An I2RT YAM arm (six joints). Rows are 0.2 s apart.
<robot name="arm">
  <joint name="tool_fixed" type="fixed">
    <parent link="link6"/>
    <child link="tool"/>
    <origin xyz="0 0 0" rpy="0 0 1.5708"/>
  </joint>
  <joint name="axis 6" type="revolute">
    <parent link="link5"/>
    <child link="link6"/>
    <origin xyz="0.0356 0 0.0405" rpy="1.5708 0 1.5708"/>
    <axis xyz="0 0 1"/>
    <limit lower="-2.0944" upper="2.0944"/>
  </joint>
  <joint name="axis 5" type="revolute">
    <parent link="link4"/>
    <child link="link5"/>
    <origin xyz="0.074 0.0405 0.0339" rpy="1.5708 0 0"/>
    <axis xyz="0 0 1"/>
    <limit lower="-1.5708" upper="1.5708"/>
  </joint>
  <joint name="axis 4" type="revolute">
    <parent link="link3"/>
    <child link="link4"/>
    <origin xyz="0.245 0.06 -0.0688"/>
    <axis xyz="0 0 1"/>
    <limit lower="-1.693" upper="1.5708"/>
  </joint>
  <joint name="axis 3" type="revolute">
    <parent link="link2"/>
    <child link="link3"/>
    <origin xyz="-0.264 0 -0.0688" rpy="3.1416 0 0"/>
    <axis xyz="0 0 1"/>
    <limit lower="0" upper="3.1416"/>
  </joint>
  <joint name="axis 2" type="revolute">
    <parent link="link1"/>
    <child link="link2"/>
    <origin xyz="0.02 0.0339 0.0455" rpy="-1.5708 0 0"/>
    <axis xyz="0 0 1"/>
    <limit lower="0" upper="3.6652"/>
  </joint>
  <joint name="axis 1" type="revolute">
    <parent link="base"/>
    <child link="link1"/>
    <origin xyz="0 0 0.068"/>
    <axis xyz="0 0 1"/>
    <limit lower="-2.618" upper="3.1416"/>
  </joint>
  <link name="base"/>
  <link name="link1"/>
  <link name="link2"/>
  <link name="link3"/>
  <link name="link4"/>
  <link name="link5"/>
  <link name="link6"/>
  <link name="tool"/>
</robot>
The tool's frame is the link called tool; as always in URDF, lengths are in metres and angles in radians.
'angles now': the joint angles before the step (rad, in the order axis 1, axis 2, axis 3, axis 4, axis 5, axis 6). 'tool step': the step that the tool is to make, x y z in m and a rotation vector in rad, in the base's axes. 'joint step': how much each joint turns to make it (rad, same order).
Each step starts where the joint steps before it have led.
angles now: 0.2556, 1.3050, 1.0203, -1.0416, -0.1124, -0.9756
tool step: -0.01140, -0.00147, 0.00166, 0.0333, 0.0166, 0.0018
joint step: 0.0009, -0.0428, -0.0234, -0.0259, -0.0356, 0.0079
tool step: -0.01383, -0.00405, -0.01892, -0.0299, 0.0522, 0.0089
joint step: 0.0003, -0.0288, -0.0887, 0.0002, 0.0136, -0.0117
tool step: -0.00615, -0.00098, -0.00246, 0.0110, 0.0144, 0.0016
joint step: 0.0006, -0.0200, -0.0221, -0.0088, -0.0143, 0.0015
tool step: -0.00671, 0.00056, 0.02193, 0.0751, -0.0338, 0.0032
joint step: 0.0002, -0.0528, 0.0489, -0.0482, -0.0634, 0.0095
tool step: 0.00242, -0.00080, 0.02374, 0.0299, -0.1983, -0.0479
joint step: -0.0008, -0.0741, 0.0263, 0.1065, 0.0354, 0.0384
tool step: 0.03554, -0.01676, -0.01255, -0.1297, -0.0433, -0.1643
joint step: -0.0883, 0.1143, 0.0138, 0.1167, 0.1552, 0.0117
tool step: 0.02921, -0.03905, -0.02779, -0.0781, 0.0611, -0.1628
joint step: -0.1653, 0.1377, -0.0040, 0.0745, 0.0655, -0.0311
